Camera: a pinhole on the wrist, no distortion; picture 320 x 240 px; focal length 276.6 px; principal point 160.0 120.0 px. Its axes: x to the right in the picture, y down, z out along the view. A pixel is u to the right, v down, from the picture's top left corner.
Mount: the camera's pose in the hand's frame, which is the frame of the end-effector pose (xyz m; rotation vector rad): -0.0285 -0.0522 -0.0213 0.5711 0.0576 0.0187
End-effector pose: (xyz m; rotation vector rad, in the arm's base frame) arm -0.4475 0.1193 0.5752 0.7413 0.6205 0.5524
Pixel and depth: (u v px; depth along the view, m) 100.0 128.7 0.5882
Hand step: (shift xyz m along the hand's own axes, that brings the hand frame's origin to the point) -0.1208 -0.3584 0.4889
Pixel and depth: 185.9 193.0 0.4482
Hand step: 0.0399 -0.1932 0.4170
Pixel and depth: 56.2 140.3 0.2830
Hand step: -0.1177 -0.1910 0.2328
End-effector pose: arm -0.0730 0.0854 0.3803 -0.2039 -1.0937 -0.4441
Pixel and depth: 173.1 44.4 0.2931
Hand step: 0.0030 -0.2773 0.1808
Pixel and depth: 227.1 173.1 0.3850
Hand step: 0.0876 -0.1947 0.3374
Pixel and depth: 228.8 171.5 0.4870
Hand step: 0.1213 -0.2347 0.4307
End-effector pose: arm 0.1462 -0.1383 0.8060 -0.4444 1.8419 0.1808
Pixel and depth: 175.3 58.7 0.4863
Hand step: 0.0276 -0.4044 0.3275
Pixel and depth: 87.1 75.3 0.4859
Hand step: -0.1272 -0.3848 0.3506
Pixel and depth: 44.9 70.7 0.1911
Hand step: -0.0964 -0.1867 0.1247
